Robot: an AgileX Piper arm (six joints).
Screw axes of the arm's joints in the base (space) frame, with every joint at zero. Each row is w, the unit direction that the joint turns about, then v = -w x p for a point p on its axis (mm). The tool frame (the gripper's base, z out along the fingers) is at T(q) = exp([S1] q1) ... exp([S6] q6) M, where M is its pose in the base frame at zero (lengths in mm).
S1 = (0, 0, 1, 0, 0, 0)
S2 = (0, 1, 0, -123, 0, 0)
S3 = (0, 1, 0, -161.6, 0, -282.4)
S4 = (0.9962, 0, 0.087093, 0, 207.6, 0)
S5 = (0, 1, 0, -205.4, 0, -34.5)
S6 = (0.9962, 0, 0.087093, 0, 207.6, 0)
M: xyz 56.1 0 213.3 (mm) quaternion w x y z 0.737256 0 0.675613 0
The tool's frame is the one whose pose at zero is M.
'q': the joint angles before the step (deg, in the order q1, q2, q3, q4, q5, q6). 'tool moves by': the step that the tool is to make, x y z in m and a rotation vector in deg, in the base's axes. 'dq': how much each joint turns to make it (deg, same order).
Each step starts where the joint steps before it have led.
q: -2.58 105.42 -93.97 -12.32 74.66 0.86
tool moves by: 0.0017 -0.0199 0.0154 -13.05 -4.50 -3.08
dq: 0.00 -0.74 -0.62 -14.04 -2.07 5.56
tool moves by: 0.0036 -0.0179 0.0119 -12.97 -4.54 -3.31
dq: 0.00 0.12 -0.01 -14.60 -1.88 6.93
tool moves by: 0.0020 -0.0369 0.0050 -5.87 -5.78 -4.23
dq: -4.53 0.57 -0.01 -7.33 -4.70 5.31
